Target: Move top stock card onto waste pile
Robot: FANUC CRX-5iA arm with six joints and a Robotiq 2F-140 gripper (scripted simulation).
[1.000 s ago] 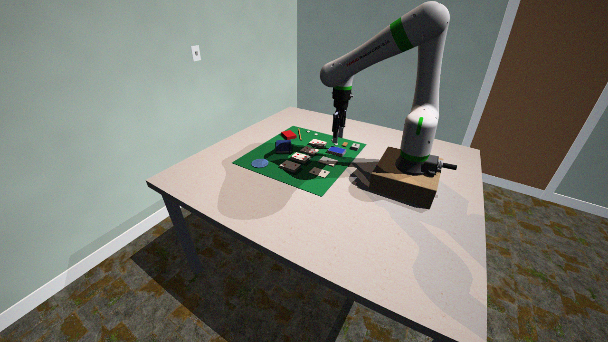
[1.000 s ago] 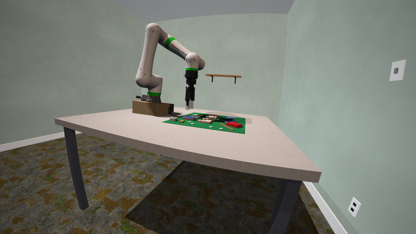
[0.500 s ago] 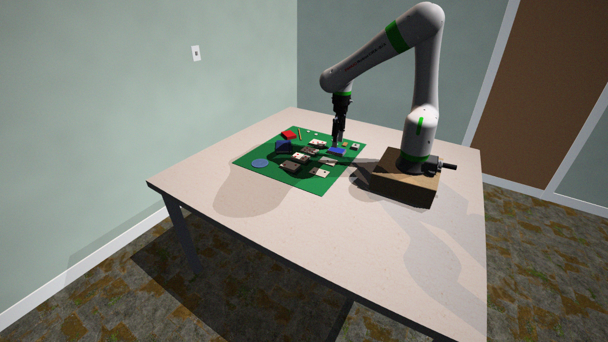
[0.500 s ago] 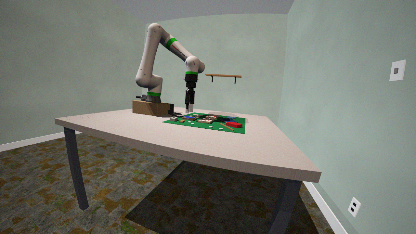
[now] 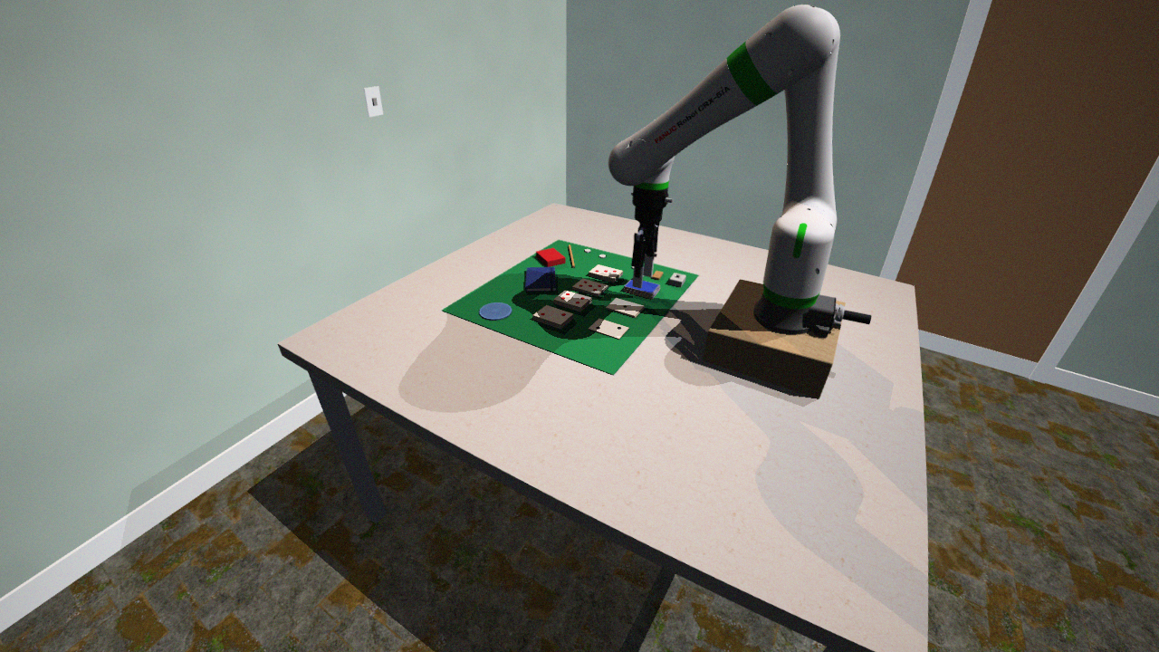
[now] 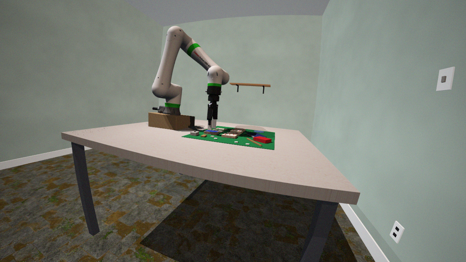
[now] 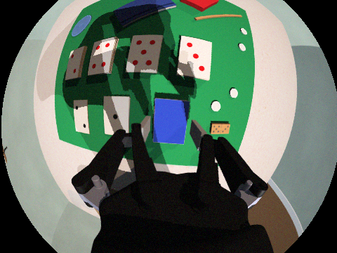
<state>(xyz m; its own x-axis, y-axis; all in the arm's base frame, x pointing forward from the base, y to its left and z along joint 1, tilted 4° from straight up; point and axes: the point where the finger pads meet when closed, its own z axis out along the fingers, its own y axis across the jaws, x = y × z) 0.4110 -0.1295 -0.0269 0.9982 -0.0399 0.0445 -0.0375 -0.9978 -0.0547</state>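
My hand is 24 cm to the right of the black-pip card and 6 cm above it. Round my hand: pencil: 30 cm ahead, 12 cm to the right, 6 cm below; then red block: 35 cm ahead, 6 cm to the right, 5 cm below; then mat: 16 cm ahead, 9 cm to the left, 7 cm below.
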